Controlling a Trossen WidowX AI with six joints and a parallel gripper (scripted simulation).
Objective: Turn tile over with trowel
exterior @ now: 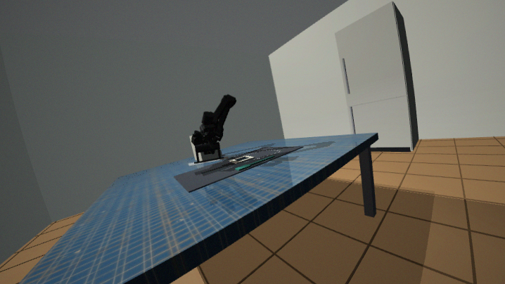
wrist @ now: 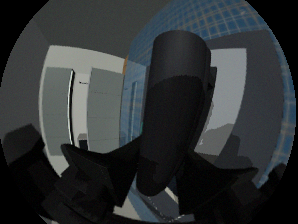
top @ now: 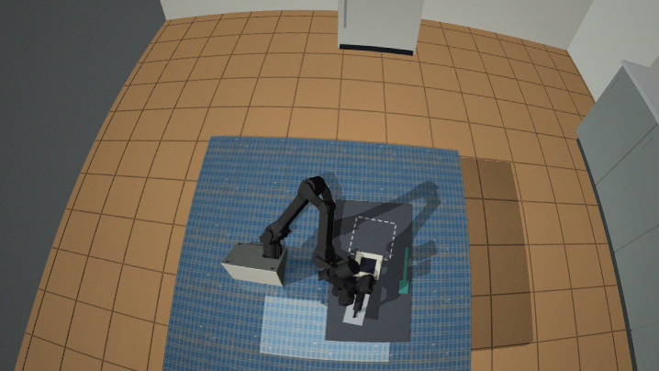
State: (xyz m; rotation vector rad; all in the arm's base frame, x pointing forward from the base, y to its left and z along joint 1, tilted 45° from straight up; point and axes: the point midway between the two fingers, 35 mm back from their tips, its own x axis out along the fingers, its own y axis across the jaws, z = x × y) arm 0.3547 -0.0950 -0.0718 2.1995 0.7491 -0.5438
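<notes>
Right now the white tile is 15 cm to the left of my gripper tip and 8 cm below it. From my gripper tip the other things lie so: teal trowel (16 cm ahead, 11 cm to the left, 9 cm below).
</notes>
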